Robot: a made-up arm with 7 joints.
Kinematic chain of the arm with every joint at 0, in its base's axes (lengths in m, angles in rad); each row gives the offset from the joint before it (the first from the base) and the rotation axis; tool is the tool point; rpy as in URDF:
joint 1: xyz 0 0 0.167 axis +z
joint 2: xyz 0 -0.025 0.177 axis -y
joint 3: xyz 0 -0.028 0.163 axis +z
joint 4: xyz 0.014 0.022 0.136 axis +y
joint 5: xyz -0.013 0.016 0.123 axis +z
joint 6: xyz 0 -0.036 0.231 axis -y
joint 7: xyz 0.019 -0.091 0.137 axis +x
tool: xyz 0 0 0 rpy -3.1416 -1.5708 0
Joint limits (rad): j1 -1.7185..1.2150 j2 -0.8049..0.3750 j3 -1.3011..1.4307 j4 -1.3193..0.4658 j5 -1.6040..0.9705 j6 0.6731..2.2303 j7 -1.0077..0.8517
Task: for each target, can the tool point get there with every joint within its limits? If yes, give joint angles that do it. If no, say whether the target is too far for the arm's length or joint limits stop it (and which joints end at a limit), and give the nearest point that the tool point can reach.
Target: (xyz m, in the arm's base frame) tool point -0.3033 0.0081 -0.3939
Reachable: no: joint limits stop it (at a limit: joint 2, joint 4) | nearest point -0.4210 0.0112 0.3846 | short by 0.787 m
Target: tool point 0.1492 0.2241 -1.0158
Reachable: no: too far | nearest point 0.0942 0.4078 0.3871 | short by 1.416 m
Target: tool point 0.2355 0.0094 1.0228
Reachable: yes | joints 0.5408 -0.4940 0.1959 0.0541 -0.3703 1.4659 -0.2180
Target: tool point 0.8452 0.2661 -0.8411
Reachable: no: too far | nearest point 0.3128 0.3115 0.4356 | short by 1.384 m
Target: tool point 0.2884 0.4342 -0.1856
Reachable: no: joint limits stop it (at a limit: joint 1, joint 2, joint 4) | nearest point 0.1766 0.4129 0.3959 | short by 0.592 m
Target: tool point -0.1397 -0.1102 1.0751
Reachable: yes | joints -1.1729 -0.0046 0.4373 0.0995 0.4262 1.1460 0.1538
